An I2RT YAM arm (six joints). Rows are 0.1 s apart.
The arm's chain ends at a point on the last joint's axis. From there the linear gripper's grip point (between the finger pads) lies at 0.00 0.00 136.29 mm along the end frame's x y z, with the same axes.
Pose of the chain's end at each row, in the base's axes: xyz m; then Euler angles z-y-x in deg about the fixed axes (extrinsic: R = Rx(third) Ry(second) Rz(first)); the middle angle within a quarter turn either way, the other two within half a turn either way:
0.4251, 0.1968, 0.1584, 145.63, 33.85, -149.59
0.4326, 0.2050, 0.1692, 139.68, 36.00, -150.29
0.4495, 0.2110, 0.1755, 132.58, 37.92, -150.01
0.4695, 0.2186, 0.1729, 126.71, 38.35, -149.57
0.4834, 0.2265, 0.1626, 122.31, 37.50, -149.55
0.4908, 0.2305, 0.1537, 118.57, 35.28, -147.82
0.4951, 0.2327, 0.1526, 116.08, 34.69, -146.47
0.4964, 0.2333, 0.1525, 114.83, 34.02, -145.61
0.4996, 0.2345, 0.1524, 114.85, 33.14, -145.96
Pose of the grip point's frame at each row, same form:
0.5010, 0.2541, 0.0608, 145.63, 33.85, -149.59
0.5127, 0.2596, 0.0734, 139.68, 36.00, -150.29
0.5333, 0.2647, 0.0824, 132.58, 37.92, -150.01
0.5541, 0.2727, 0.0807, 126.71, 38.35, -149.57
0.5664, 0.2813, 0.0694, 122.31, 37.50, -149.55
0.5695, 0.2898, 0.0595, 118.57, 35.28, -147.82
0.5727, 0.2946, 0.0592, 116.08, 34.69, -146.47
0.5727, 0.2971, 0.0593, 114.83, 34.02, -145.61
0.5741, 0.2984, 0.0578, 114.85, 33.14, -145.96

